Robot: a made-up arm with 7 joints. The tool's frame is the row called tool.
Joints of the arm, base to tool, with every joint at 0 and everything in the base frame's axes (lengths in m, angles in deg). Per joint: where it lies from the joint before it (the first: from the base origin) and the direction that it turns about. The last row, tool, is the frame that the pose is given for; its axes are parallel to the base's.
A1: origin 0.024 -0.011 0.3 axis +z
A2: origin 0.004 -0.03 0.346 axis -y
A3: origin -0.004 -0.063 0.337 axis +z
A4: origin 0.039 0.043 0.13 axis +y
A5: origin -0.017 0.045 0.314 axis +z
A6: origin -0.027 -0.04 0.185 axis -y
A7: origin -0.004 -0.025 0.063 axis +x
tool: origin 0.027 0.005 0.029
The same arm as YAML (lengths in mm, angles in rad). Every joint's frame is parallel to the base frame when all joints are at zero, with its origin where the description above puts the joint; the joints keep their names.
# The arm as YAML. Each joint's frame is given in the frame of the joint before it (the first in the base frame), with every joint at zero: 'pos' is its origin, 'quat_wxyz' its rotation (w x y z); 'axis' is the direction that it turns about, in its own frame. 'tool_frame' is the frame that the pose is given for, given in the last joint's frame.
length_unit: mm
angle_unit: rad
joints:
  - joint: A1
    pos: [24.0, -11.0, 300.0]
    quat_wxyz: [1.0, 0.0, 0.0, 0.0]
    axis: "+z"
  - joint: A2
    pos: [4.0, -30.0, 346.0]
    quat_wxyz: [1.0, 0.0, 0.0, 0.0]
    axis: "-y"
  - joint: A3
    pos: [-4.0, -63.0, 337.0]
    quat_wxyz: [1.0, 0.0, 0.0, 0.0]
    axis: "+z"
  - joint: A4
    pos: [39.0, 43.0, 130.0]
    quat_wxyz: [1.0, 0.0, 0.0, 0.0]
    axis: "+y"
  - joint: A5
    pos: [-17.0, 45.0, 314.0]
    quat_wxyz: [1.0, 0.0, 0.0, 0.0]
    axis: "+z"
  - joint: A6
    pos: [-27.0, -40.0, 185.0]
    quat_wxyz: [1.0, 0.0, 0.0, 0.0]
    axis: "-y"
  - joint: A7
    pos: [-4.0, -25.0, 63.0]
    quat_wxyz: [1.0, 0.0, 0.0, 0.0]
    axis: "+x"
tool_frame:
  pos: [27.0, 5.0, 29.0]
  quat_wxyz: [1.0, 0.0, 0.0, 0.0]

